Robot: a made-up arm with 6 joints.
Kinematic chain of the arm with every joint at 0, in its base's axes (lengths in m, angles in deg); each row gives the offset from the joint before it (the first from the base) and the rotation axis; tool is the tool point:
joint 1: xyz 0 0 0.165 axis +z
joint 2: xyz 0 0.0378 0 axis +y
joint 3: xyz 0 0 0.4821 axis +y
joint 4: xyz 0 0 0.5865 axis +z
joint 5: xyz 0 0 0 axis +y
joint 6: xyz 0 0 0.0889 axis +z
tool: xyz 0 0 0
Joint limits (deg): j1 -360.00..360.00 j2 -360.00..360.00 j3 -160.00..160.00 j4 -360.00..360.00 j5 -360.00..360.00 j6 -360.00..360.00
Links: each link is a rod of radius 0.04 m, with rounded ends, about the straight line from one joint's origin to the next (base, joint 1, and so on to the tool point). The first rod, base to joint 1, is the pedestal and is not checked.
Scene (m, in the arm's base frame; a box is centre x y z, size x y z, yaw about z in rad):
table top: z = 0
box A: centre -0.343 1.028 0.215 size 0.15 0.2 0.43 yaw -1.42
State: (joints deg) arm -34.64 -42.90 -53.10 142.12 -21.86 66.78
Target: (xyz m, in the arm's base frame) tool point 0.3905 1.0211 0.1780
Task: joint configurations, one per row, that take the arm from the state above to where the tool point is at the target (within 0.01 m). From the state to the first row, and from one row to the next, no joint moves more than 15 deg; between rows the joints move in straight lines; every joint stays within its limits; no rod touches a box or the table.
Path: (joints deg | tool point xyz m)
1: -46.33 -38.37 -46.48 137.40 -27.90 65.69 | -0.6551 0.7003 0.6332
2: -58.02 -33.83 -39.85 132.68 -33.94 64.60 | -0.4716 0.7578 0.7833
3: -69.71 -29.30 -33.23 127.96 -39.98 63.50 | -0.2844 0.7484 0.9186
4: -83.05 -41.89 -35.40 133.28 -32.05 64.60 | -0.1128 0.9538 0.7011
5: -96.38 -54.47 -37.57 138.60 -24.12 65.69 | 0.1315 1.0524 0.4486
6: -109.71 -67.06 -39.73 143.92 -16.18 66.78 | 0.3905 1.0211 0.1780

